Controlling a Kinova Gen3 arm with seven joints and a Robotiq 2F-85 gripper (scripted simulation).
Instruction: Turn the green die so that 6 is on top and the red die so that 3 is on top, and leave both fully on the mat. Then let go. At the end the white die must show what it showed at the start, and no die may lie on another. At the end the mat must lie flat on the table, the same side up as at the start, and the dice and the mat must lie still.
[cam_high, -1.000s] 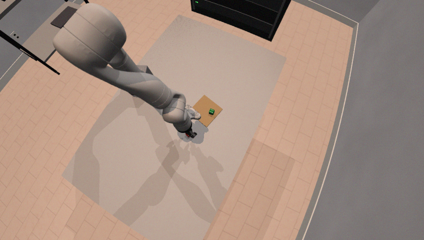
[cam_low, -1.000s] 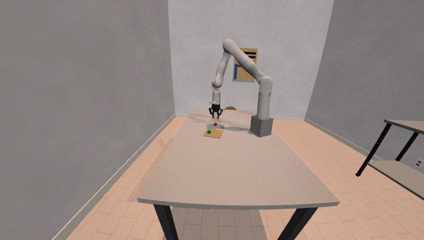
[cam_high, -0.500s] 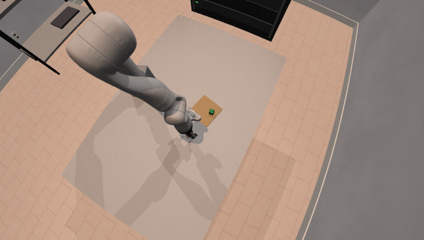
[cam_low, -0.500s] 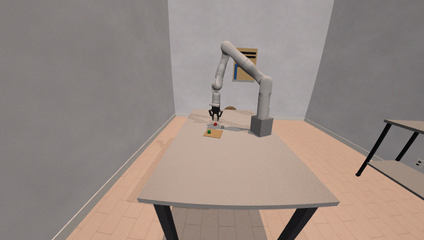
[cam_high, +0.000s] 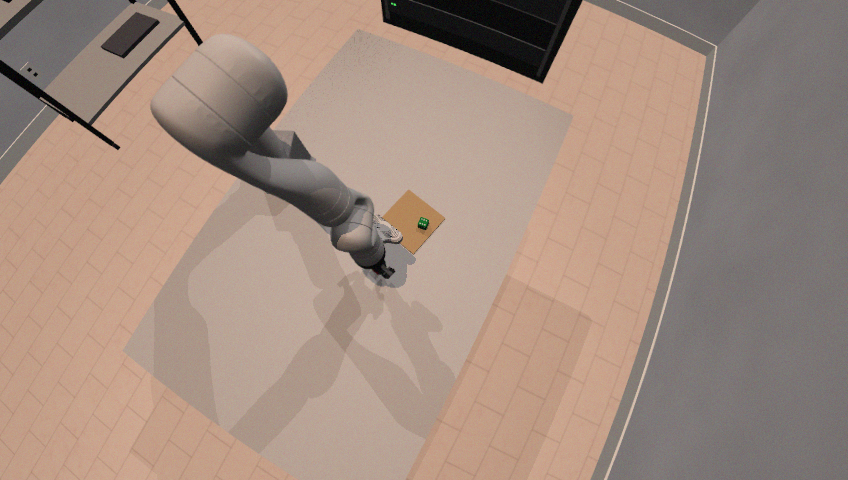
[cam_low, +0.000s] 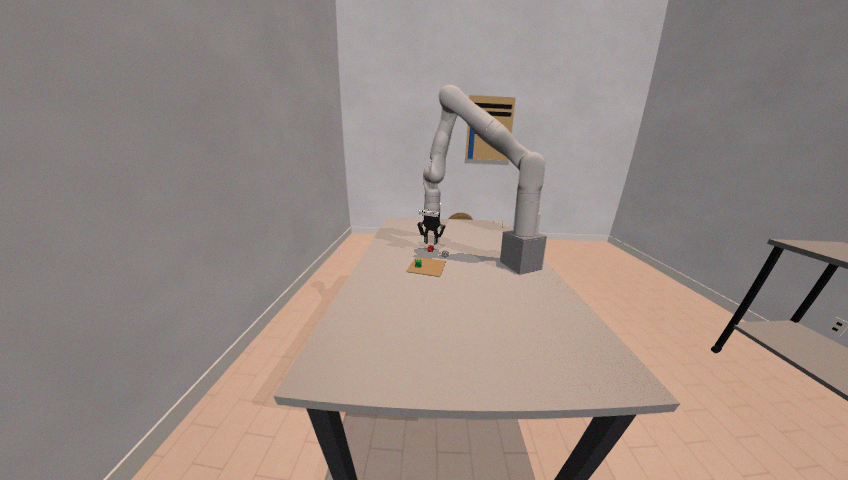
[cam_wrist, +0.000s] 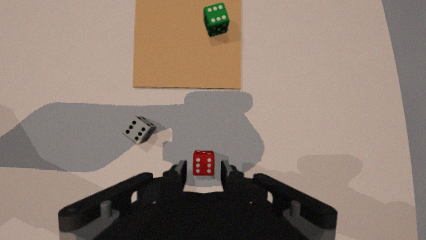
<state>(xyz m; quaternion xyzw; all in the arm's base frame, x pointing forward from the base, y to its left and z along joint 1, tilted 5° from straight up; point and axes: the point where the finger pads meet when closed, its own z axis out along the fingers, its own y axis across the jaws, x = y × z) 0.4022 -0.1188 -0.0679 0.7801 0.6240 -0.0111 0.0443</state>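
My gripper is now 40 mm above the red die. Round my hand: white die (70 mm behind, 60 mm to the left, 40 mm below); then green die (170 mm to the left, 50 mm ahead, 40 mm below); then tan mat (170 mm to the left, 50 mm below, 10 mm ahead).
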